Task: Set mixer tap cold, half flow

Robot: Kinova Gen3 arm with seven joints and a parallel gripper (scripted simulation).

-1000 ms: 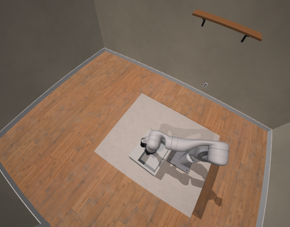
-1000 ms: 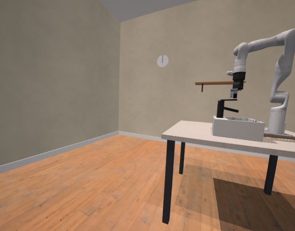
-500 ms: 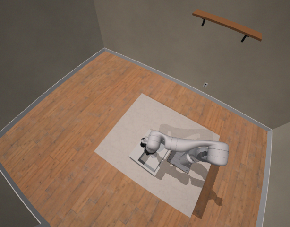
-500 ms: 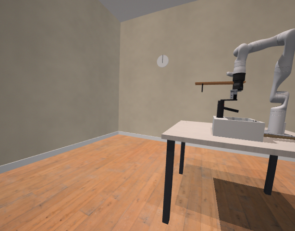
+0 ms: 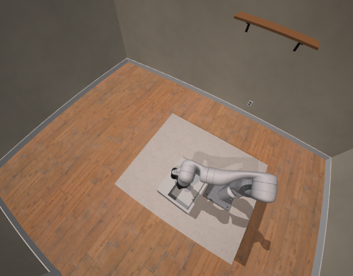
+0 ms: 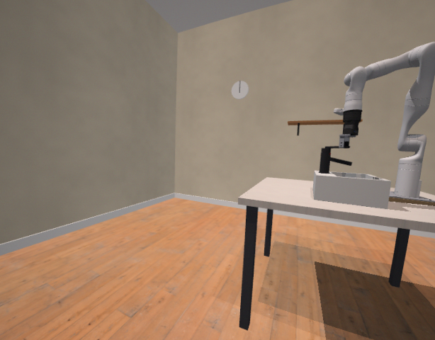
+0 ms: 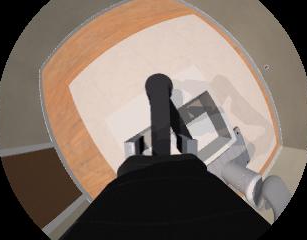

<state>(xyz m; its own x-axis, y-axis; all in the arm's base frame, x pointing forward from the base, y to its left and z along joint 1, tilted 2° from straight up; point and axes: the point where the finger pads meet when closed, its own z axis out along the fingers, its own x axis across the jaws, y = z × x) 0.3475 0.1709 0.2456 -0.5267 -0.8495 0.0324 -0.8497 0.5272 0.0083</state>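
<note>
The lever is 30 mm ahead of my hand, 20 mm to the right of it and 10 mm below it. Also, from my hand: white sink basin: 40 mm behind, 40 mm to the right, 240 mm below.
</note>
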